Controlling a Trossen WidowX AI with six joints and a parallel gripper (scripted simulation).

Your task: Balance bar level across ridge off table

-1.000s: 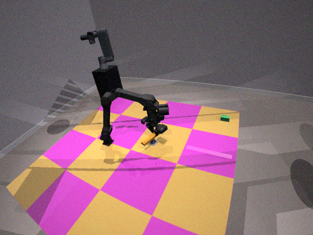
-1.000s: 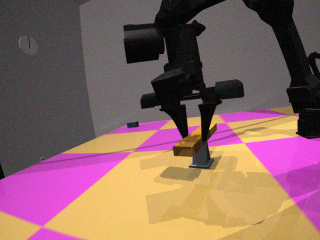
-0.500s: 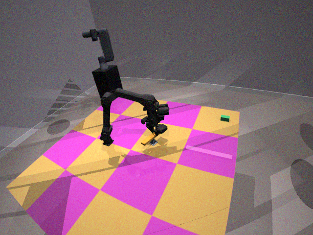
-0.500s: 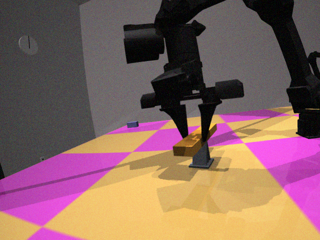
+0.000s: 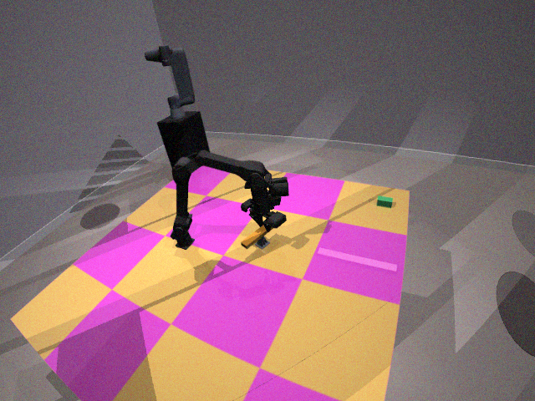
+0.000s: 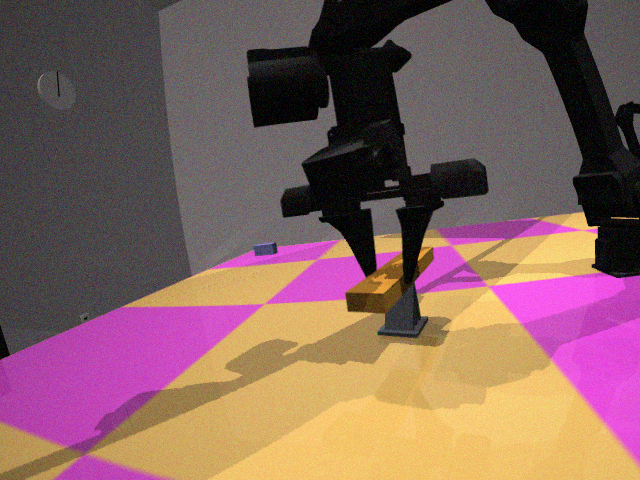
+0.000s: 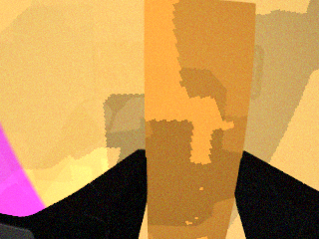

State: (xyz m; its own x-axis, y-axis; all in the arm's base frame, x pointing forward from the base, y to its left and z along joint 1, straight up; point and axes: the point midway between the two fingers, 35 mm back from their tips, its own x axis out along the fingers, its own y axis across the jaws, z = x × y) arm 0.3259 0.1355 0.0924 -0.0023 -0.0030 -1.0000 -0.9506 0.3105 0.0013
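My gripper tip is 3 cm to the left of the orange bar and 1 cm past it. Round my gripper tip: dark blue block (64 cm to the right, 41 cm ahead, 4 cm below); then green block (41 cm ahead, 36 cm to the left, 4 cm below).
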